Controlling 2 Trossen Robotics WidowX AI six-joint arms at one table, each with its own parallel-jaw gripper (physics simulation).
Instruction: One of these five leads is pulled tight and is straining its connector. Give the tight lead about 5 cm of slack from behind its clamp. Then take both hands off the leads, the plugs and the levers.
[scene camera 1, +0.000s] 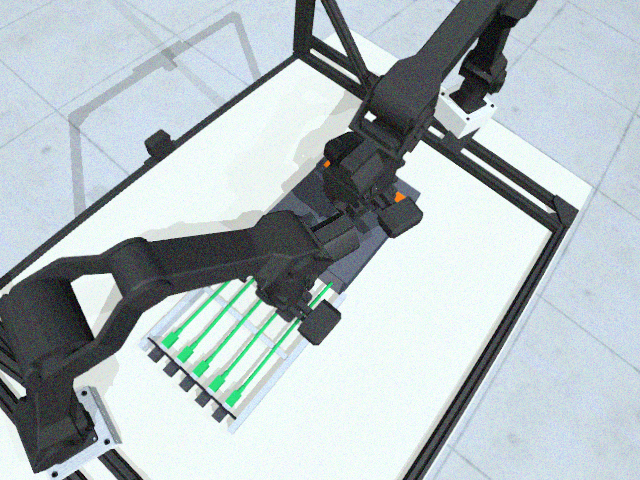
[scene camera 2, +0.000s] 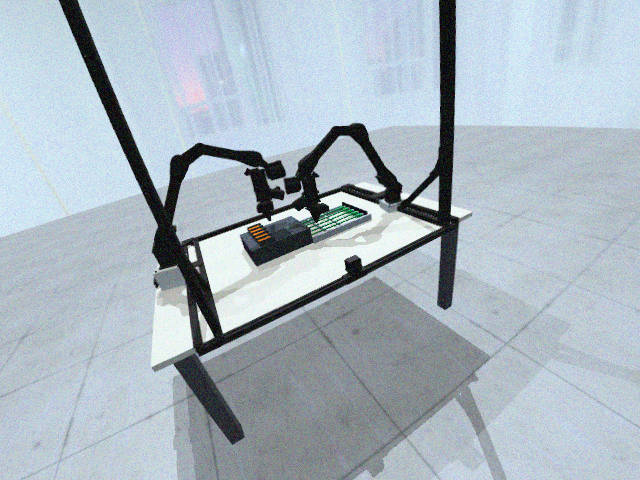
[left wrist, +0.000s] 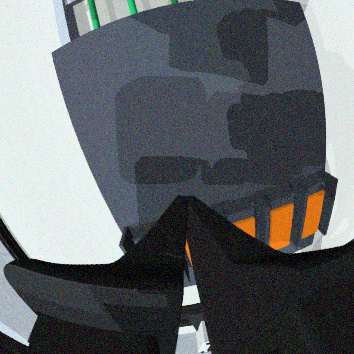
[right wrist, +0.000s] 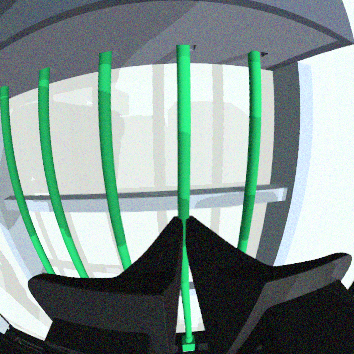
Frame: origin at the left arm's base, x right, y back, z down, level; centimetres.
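Seen in the pictures: left gripper, fingertip midpoint: (scene camera 2: 270, 220) (left wrist: 183, 203); right gripper, fingertip midpoint: (scene camera 1: 282, 307) (scene camera 2: 316, 222) (right wrist: 182, 222); left arm's base, origin of the base link: (scene camera 1: 467, 100) (scene camera 2: 170, 263); right arm's base, origin of the base link: (scene camera 1: 70, 432) (scene camera 2: 393, 200).
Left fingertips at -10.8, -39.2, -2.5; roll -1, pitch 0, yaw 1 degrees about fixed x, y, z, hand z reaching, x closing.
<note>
Offsets run from my left fingertips to a thing's top centre, as dx, dy, dz. "spot": to the spot under its first point.
Five green leads (scene camera 1: 237, 329) (right wrist: 105, 140) run from green plugs {-7.1, -36.0, +7.1} (scene camera 1: 201, 368) at a dark socket strip across a pale tray into a grey clamp block {+3.5, -0.3, +1.3} (scene camera 1: 351, 267) (scene camera 2: 280, 235) (left wrist: 105, 88). Orange levers (left wrist: 281, 225) (scene camera 2: 258, 233) (scene camera 1: 399, 196) sit on the block's far end. My left gripper (left wrist: 183, 203) (scene camera 2: 265, 213) is shut and empty, its tips low over the lever row. My right gripper (right wrist: 182, 222) (scene camera 1: 296, 314) (scene camera 2: 316, 210) is shut, directly over the second lead from the right (right wrist: 183, 123), which runs straight and shows through the slit between the fingers.
The pale tray frame {spot: -17.3, -34.9, +7.4} (scene camera 1: 239, 421) has cross bars {spot: -7.5, -17.4, +8.0} (right wrist: 228, 198) under the leads. A black frame rail (scene camera 1: 490, 343) borders the white table, with a small black block (scene camera 1: 158, 143) on the far rail. Both arms crowd over the clamp block.
</note>
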